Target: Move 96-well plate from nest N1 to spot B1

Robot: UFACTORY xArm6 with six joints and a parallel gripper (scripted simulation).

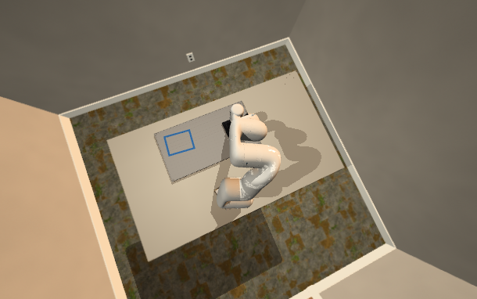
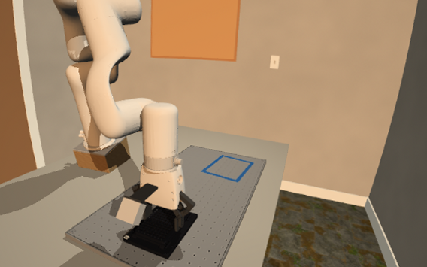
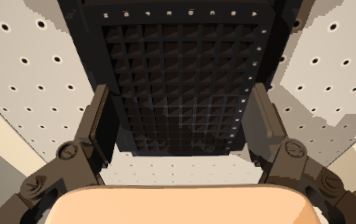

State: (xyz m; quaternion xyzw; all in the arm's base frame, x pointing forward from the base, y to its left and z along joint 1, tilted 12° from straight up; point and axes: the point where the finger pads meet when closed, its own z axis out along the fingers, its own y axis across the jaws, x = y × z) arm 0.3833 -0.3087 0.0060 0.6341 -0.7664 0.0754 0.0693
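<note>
Now: the black 96-well plate 10 mm below my hand. The rest, counted from my hand: black plate nest N1: 20 mm below; then white label: 70 mm behind, 60 mm to the right, 20 mm below.
</note>
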